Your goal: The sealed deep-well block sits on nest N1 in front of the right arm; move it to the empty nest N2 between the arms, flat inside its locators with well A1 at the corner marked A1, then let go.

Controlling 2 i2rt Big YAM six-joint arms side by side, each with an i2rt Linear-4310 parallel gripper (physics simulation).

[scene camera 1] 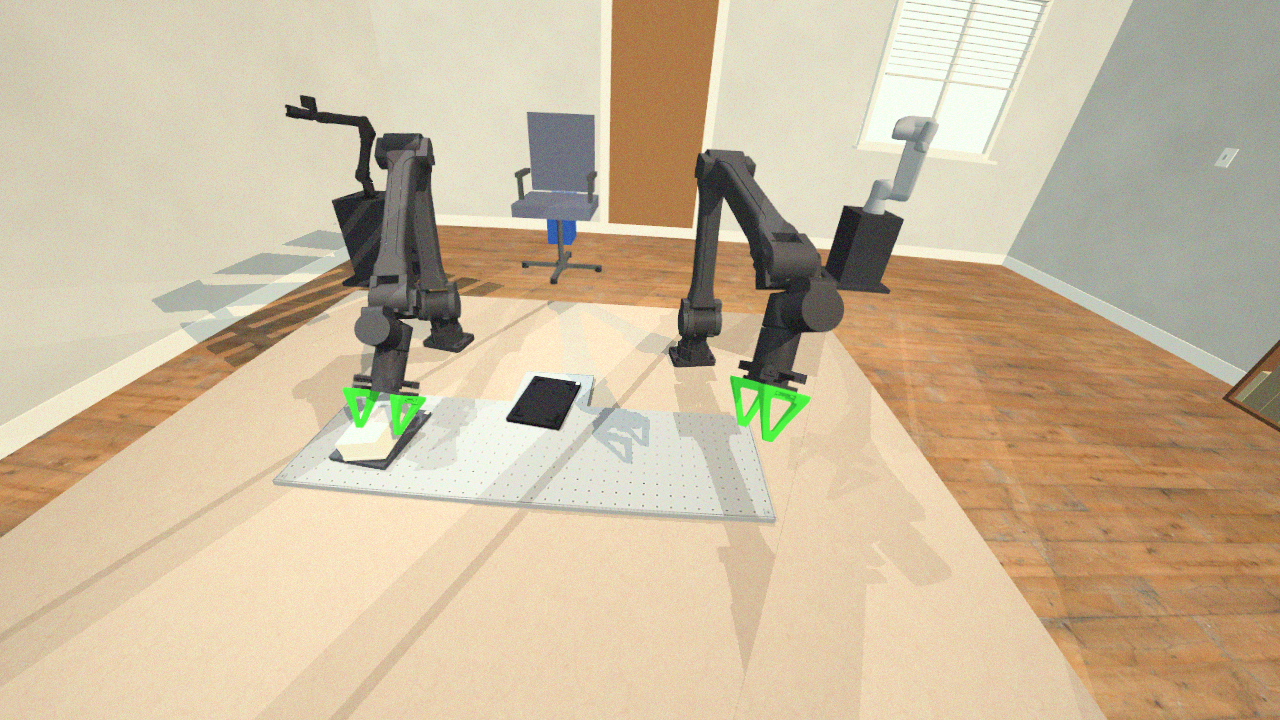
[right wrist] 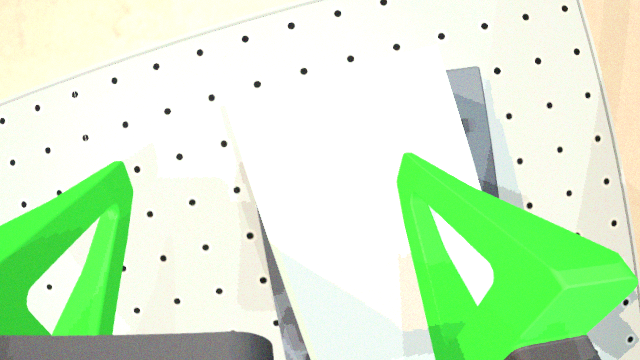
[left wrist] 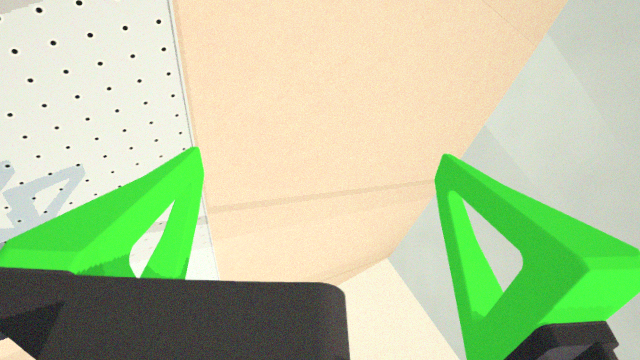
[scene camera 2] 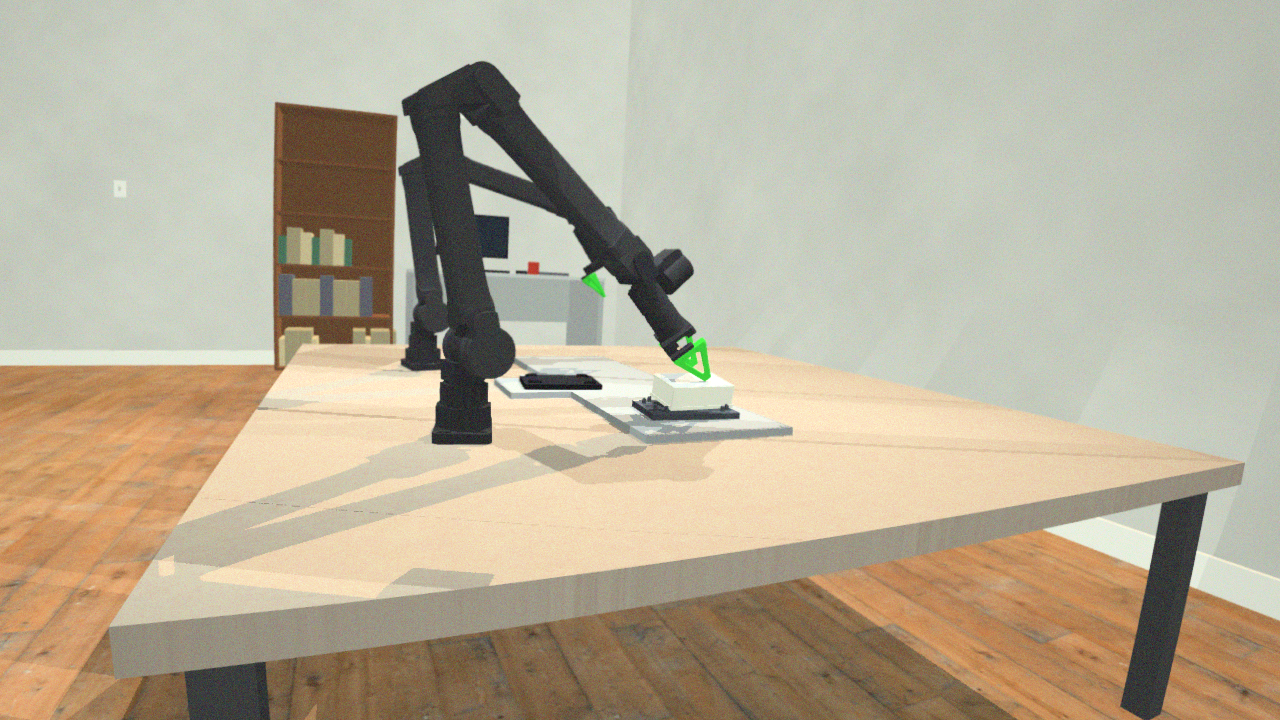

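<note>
The white sealed block point(scene camera 1: 365, 444) point(scene camera 2: 693, 394) point(right wrist: 345, 150) sits on the dark nest N1 point(scene camera 1: 402, 445) point(scene camera 2: 707, 414) point(right wrist: 465, 100). My right gripper point(scene camera 1: 380, 429) point(scene camera 2: 698, 368) point(right wrist: 266, 170) is open and low over the block, its fingertips near the height of the block's top. In the right wrist view one finger overlaps the block's top and the other is over the board to the block's left. No A1 mark shows there. The black nest N2 point(scene camera 1: 544, 402) point(scene camera 2: 561, 382) is empty. My left gripper point(scene camera 1: 755, 432) point(left wrist: 322, 162) is open and empty, above the board's right end in scene camera 1.
Both nests stand on a pale perforated board point(scene camera 1: 626, 474) point(scene camera 2: 760, 428) point(left wrist: 110, 75) point(right wrist: 190, 225), N2 on its raised rear part in scene camera 1. The board lies on a wooden table point(scene camera 1: 537, 608) point(scene camera 2: 805, 501) point(left wrist: 320, 100). Both arm bases stand behind it.
</note>
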